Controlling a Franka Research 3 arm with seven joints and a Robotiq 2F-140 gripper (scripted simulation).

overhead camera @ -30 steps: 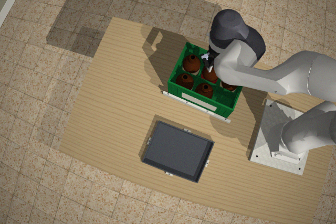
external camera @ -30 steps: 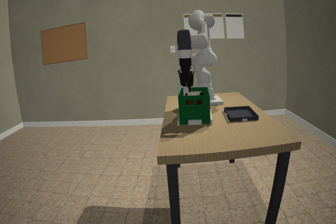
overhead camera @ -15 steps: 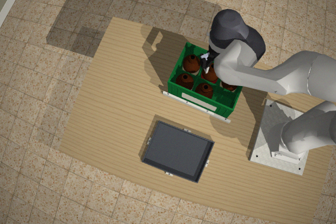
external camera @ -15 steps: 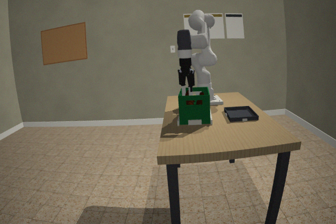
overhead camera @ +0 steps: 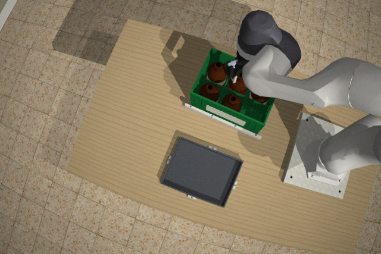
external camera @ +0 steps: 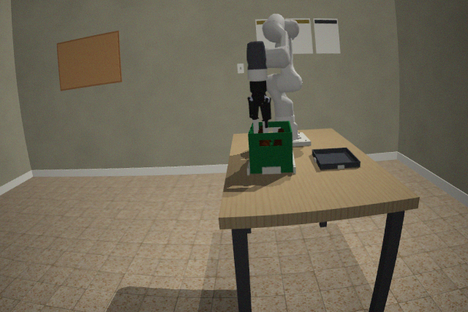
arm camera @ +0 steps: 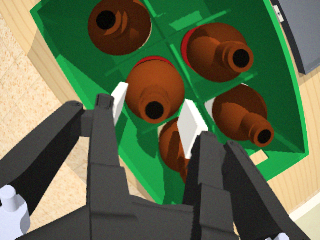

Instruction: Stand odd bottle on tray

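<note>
Right now my hand is 90 mm above the green crate, 50 mm to the right of it and 10 mm past it. From my hand the other things lie so: glass bottle: 90 mm to the left, 90 mm below, 10 mm behind; then dark grey tray: 350 mm to the left, 160 mm below, 40 mm behind.
</note>
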